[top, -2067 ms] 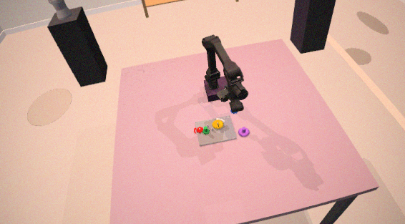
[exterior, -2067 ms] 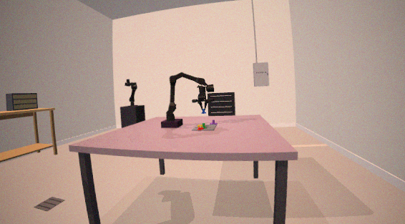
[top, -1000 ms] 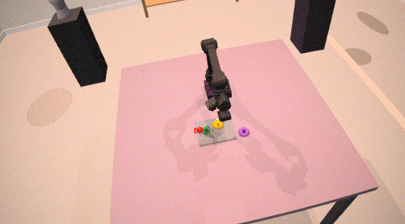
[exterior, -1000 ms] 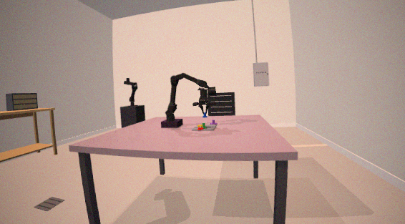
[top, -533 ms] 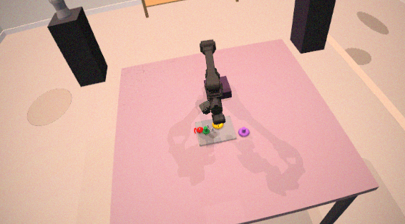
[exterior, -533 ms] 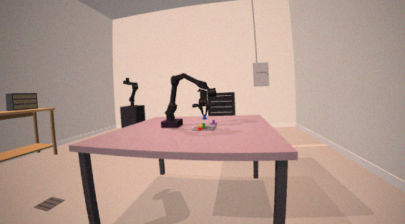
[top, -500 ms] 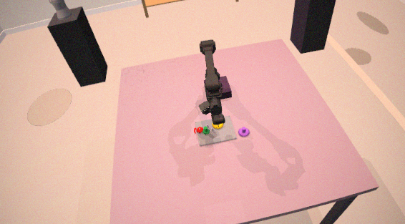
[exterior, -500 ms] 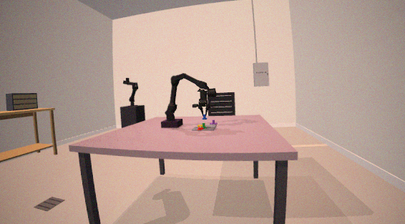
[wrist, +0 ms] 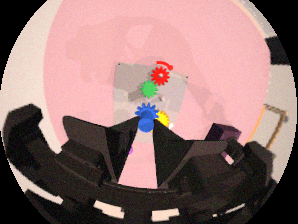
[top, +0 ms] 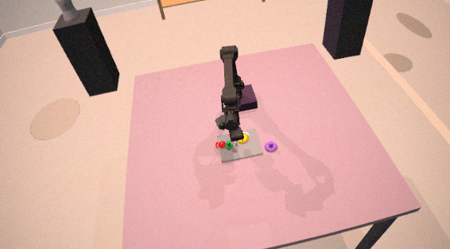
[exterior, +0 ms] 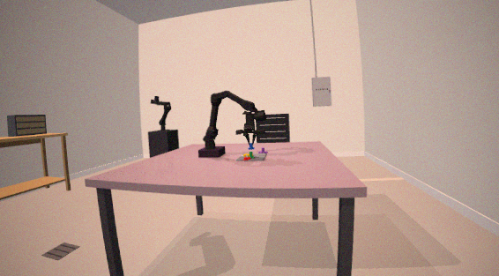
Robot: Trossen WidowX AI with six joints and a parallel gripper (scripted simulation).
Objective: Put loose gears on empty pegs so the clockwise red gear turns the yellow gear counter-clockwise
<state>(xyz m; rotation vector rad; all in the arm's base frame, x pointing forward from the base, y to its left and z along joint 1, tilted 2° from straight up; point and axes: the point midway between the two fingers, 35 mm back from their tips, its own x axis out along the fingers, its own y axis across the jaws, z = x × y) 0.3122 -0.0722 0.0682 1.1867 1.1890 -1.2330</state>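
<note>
My gripper tip is 10 mm above the blue gear. The rest, counted from my gripper tip: yellow gear 30 mm behind, 40 mm to the left, 70 mm below; then green gear 40 mm to the right, 60 mm below; then red gear 20 mm behind, 70 mm to the right, 70 mm below.
</note>
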